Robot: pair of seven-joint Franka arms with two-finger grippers.
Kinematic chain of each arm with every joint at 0, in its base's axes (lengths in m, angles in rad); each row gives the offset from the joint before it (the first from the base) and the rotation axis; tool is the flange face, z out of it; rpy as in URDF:
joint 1: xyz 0 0 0.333 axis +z
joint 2: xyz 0 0 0 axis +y
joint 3: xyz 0 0 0.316 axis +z
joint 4: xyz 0.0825 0 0 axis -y
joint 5: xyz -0.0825 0 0.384 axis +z
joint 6: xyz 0 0 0 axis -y
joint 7: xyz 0.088 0 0 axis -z
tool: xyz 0 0 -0.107 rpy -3.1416 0 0
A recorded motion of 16 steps. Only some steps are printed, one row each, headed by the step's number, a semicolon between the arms.
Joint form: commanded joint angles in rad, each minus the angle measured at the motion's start. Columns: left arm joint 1, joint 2, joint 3, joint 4, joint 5, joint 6, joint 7; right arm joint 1, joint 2, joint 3, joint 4, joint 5, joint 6, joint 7.
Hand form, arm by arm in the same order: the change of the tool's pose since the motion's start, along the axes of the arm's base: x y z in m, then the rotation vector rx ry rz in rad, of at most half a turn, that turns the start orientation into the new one. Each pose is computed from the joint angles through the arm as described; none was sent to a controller.
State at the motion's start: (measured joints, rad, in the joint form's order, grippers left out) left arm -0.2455 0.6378 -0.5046 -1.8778 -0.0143 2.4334 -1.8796; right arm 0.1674 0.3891 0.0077 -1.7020 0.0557 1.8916 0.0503
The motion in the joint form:
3: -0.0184 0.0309 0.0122 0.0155 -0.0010 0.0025 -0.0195; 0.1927 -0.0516 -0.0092 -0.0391 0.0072 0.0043 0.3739
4: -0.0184 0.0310 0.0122 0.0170 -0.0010 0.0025 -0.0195; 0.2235 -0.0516 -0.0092 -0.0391 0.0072 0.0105 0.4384
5: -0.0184 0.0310 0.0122 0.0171 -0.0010 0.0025 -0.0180; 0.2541 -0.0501 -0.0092 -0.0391 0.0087 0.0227 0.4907
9: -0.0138 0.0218 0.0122 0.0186 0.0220 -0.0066 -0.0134; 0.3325 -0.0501 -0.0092 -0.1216 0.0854 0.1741 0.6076
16: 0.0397 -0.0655 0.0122 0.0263 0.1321 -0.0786 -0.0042; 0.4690 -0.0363 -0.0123 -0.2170 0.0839 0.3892 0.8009
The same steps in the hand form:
3: -0.0017 -0.0043 -0.0137 0.0080 0.0193 0.0159; -0.0413 0.1095 0.0156 -0.0666 -0.0132 -0.1862
4: -0.0012 -0.0045 -0.0132 0.0072 0.0183 0.0163; -0.0477 0.1276 0.0160 -0.0762 -0.0195 -0.2193
5: -0.0012 -0.0045 -0.0131 0.0068 0.0179 0.0149; -0.0540 0.1458 0.0159 -0.0796 -0.0291 -0.2418
9: 0.0016 -0.0023 -0.0081 0.0161 0.0006 -0.0041; -0.0796 0.1910 -0.0093 -0.0143 -0.0505 -0.3341
16: 0.0293 0.0254 0.0387 0.0802 -0.1000 -0.0525; -0.1250 0.2560 -0.0422 0.0175 -0.1296 -0.4165

